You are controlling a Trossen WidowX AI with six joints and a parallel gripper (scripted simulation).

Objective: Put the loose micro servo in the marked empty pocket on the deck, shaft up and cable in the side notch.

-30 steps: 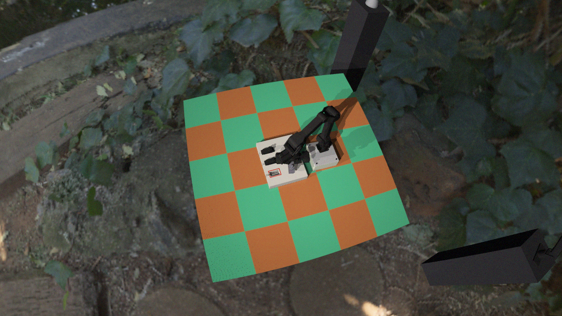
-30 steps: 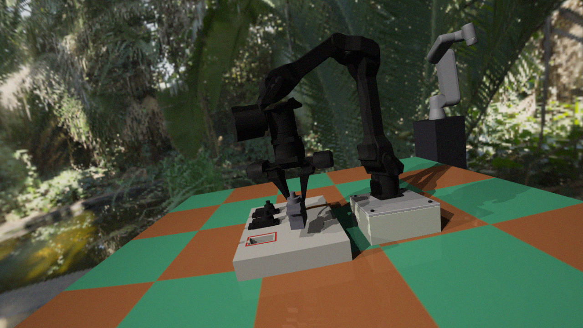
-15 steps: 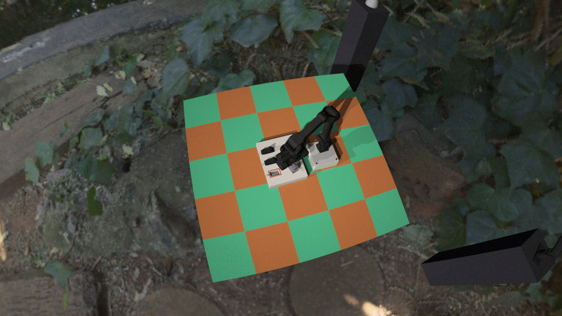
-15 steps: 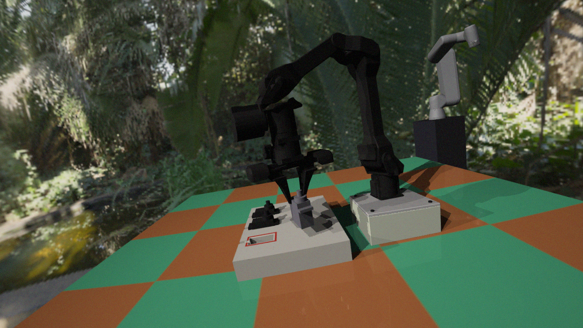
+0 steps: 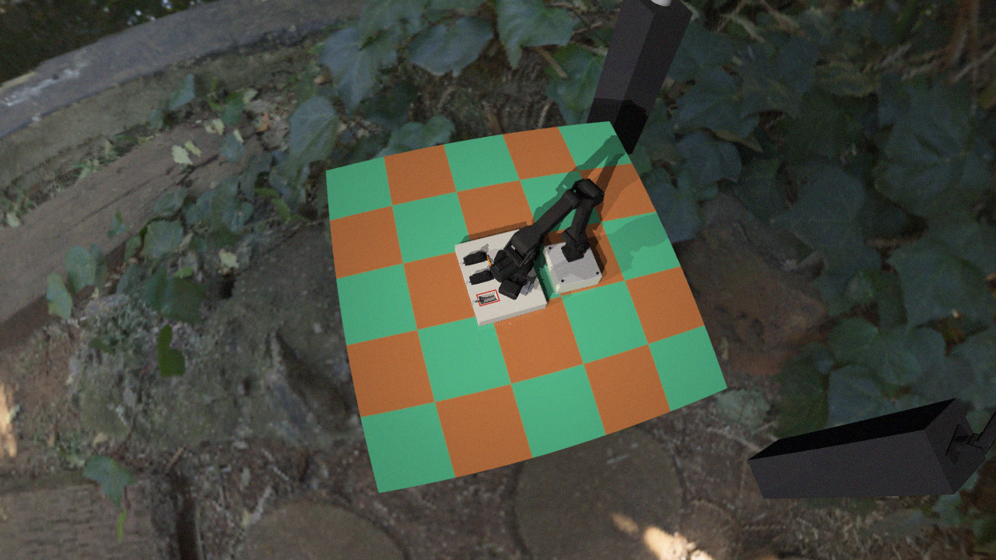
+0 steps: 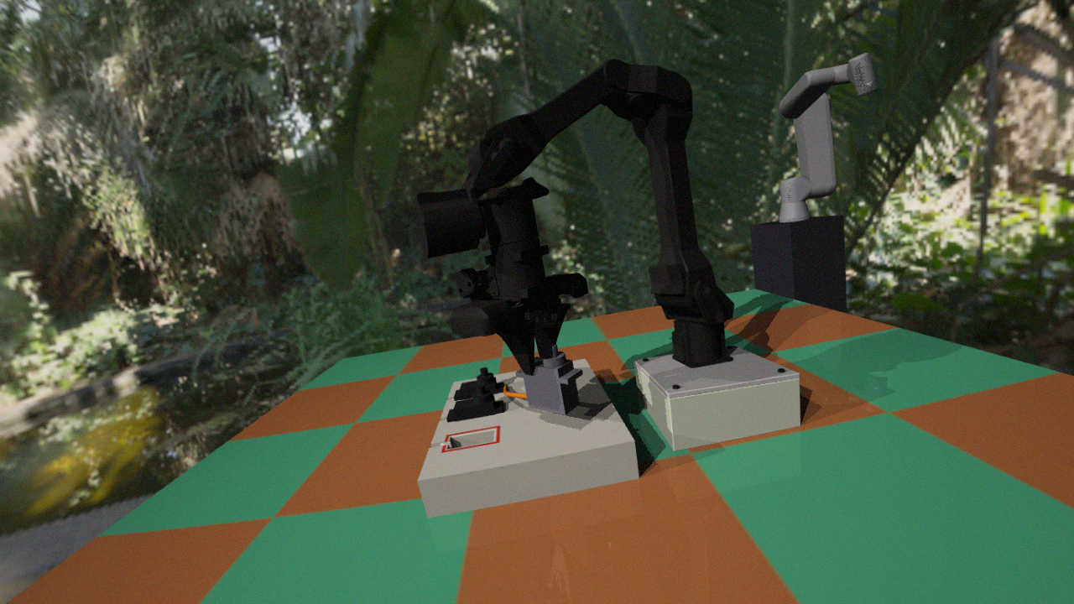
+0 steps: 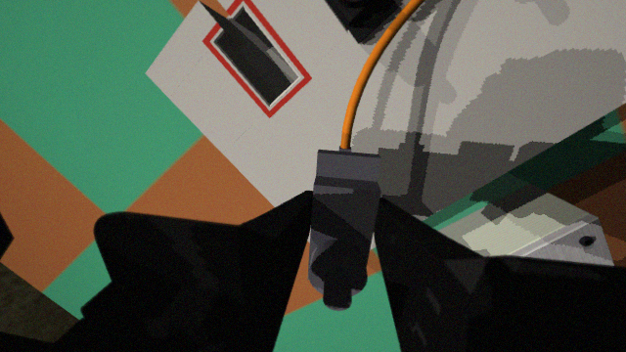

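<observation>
Now: gripper tip 2 cm past the pale deck block, 7 cm to the left of it and 10 cm above it.
</observation>
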